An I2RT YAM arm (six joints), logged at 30 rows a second.
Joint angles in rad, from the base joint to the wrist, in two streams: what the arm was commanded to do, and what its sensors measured. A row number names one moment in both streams.
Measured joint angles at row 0:
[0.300, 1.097, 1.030, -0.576, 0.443, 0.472]
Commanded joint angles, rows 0 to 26:
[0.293, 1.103, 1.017, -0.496, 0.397, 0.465]
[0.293, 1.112, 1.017, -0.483, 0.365, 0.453]
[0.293, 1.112, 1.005, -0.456, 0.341, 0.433]
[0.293, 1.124, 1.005, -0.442, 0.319, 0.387]
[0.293, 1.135, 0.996, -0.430, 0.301, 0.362]
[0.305, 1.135, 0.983, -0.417, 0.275, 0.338]
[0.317, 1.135, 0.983, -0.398, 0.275, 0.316]
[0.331, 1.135, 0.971, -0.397, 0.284, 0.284]
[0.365, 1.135, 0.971, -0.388, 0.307, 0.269]
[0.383, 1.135, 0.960, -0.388, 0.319, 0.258]
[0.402, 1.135, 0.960, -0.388, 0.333, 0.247]
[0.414, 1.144, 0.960, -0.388, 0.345, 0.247]
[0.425, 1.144, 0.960, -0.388, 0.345, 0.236]
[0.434, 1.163, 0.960, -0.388, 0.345, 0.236]
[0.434, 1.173, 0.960, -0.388, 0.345, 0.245]
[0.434, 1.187, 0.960, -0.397, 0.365, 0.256]
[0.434, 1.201, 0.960, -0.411, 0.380, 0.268]
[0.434, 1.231, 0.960, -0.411, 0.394, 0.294]
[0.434, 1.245, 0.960, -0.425, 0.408, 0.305]
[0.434, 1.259, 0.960, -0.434, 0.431, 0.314]
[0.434, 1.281, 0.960, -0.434, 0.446, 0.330]
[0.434, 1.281, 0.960, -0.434, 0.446, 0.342]
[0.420, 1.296, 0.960, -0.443, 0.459, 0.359]
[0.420, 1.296, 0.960, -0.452, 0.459, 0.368]
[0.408, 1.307, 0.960, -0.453, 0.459, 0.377]
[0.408, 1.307, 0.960, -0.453, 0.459, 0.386]
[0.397, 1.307, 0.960, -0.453, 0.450, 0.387]
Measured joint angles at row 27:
[0.418, 1.320, 0.953, -0.458, 0.414, 0.344]
